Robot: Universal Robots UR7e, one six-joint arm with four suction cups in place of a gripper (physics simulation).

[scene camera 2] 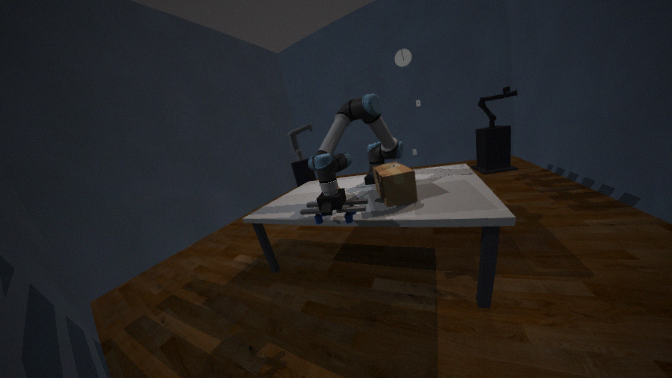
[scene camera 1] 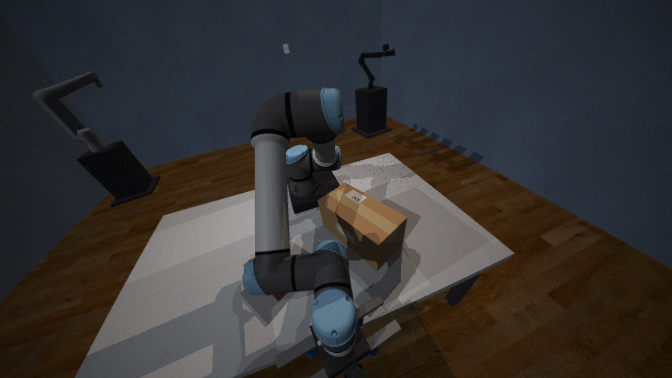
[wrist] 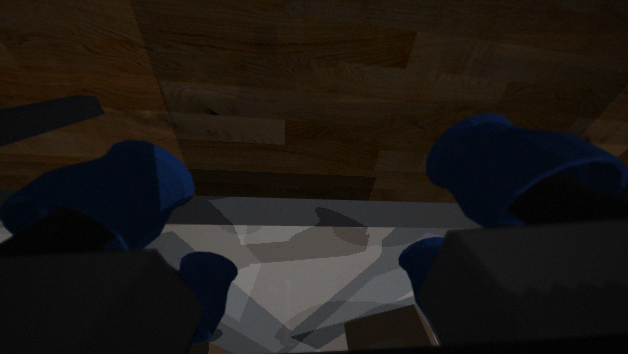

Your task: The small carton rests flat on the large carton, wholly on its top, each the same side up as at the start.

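Pixels of known places: hand at its tool point: (scene camera 2: 336,217) (wrist: 313,224); arm's base at its link origin: (scene camera 1: 304,188).
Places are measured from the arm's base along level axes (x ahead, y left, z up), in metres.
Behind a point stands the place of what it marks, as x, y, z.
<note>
The large carton (scene camera 1: 372,217) @(0.455, 0.119, 0.104) (scene camera 2: 399,187) @(0.540, 0.139, 0.036) is a long brown box standing on the white table, with a label on top; a sliver of the large carton (wrist: 215,348) @(0.392, 0.026, -0.049) shows at the wrist view's bottom edge. The small carton (wrist: 390,327) @(0.460, -0.242, -0.034) is brown and lies on the table at the wrist view's lower right; in scene camera 1 slivers of the small carton (scene camera 1: 278,297) @(0.475, -0.271, -0.032) show behind the arm, which hides most of it. My gripper (scene camera 1: 345,352) @(0.697, -0.154, -0.017) (scene camera 2: 334,218) @(0.697, -0.154, -0.017) (wrist: 314,232) @(0.697, -0.154, -0.017) is at the table's front edge, apart from both cartons, its blue cups pointing down with nothing on them: open.
The white table (scene camera 1: 190,245) @(0.021, -0.597, -0.052) (scene camera 2: 450,200) @(0.559, 0.362, -0.052) has its front edge below the cups, with wooden floor beyond. My arm's base (scene camera 1: 305,200) @(0.100, -0.028, -0.001) stands behind the large carton. Other arms stand on dark pedestals (scene camera 1: 371,107) (scene camera 2: 493,147) away from the table.
</note>
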